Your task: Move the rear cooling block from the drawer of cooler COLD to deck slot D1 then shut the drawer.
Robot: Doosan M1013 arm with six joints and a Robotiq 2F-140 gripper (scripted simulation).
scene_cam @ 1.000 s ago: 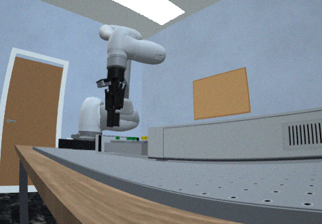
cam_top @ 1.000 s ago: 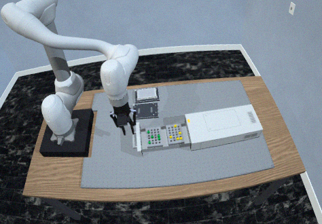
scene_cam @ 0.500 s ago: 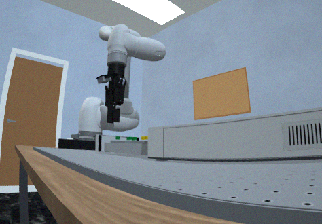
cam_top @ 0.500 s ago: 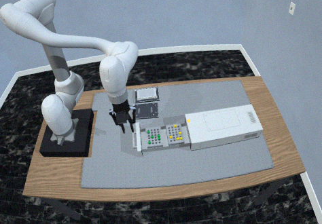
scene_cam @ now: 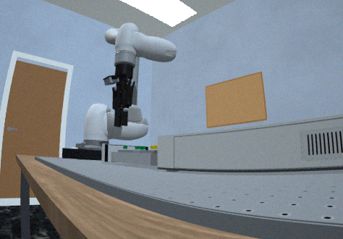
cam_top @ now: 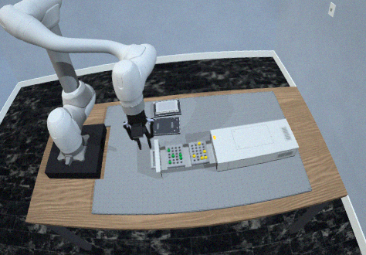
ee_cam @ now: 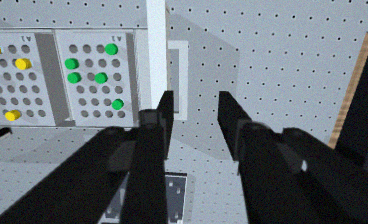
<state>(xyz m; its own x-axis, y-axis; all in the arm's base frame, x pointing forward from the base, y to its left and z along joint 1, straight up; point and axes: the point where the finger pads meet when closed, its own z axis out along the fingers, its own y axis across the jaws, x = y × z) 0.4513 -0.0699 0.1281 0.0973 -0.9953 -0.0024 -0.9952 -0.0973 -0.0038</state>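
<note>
My gripper is now 240 mm short of the cooling block, 20 mm to the right of it and 140 mm above it. Also, from my hand: drawer: 170 mm ahead, 20 mm to the left, 140 mm below; then white cooler: 350 mm ahead, 30 mm to the left, 140 mm below; then deck slot D1: 70 mm ahead, 250 mm to the left, 170 mm below.
</note>
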